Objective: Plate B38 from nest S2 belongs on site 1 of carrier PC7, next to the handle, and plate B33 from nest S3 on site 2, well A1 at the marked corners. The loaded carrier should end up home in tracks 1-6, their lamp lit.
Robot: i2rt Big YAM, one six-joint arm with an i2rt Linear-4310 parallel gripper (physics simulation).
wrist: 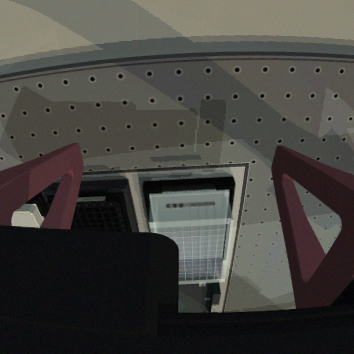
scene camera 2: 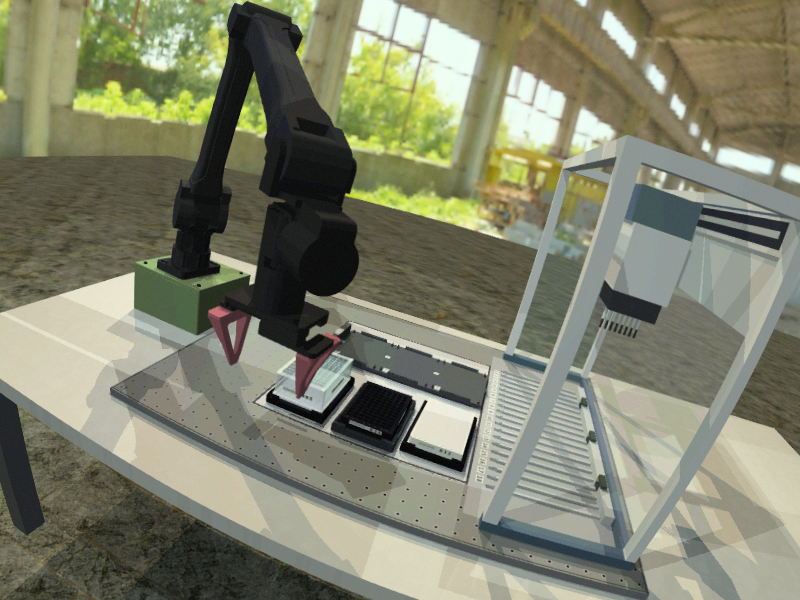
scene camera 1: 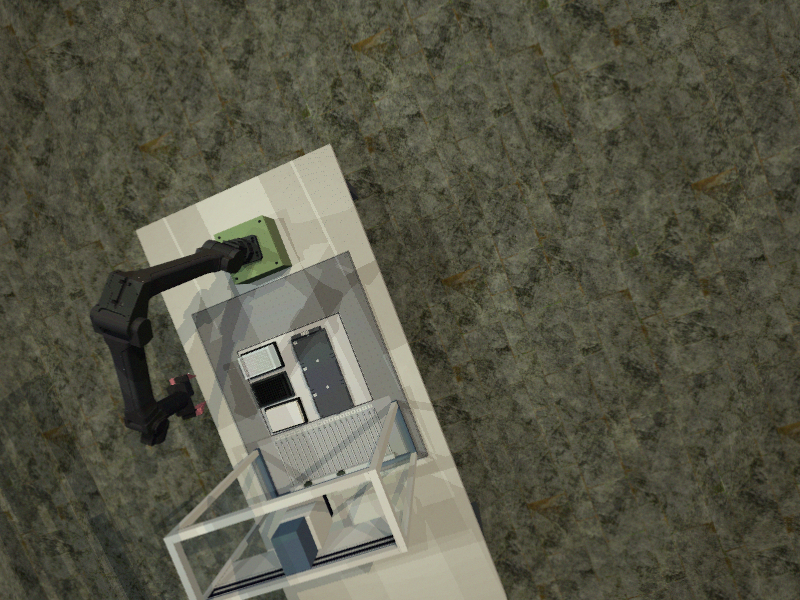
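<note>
My gripper is open and empty, fingers pointing down, above the deck near the clear-plate end of the nest row. A clear gridded plate sits in the nest nearest the arm base. A black plate sits in the middle nest, and a white plate in the nest nearest the tracks. Plate and nest labels are too small to read. The dark carrier lies behind the nests, without plates. The grooved tracks show no lit lamp.
A white frame rises around the tracks and beyond. A pipetting head hangs inside it. The arm stands on a green block at the table's other end.
</note>
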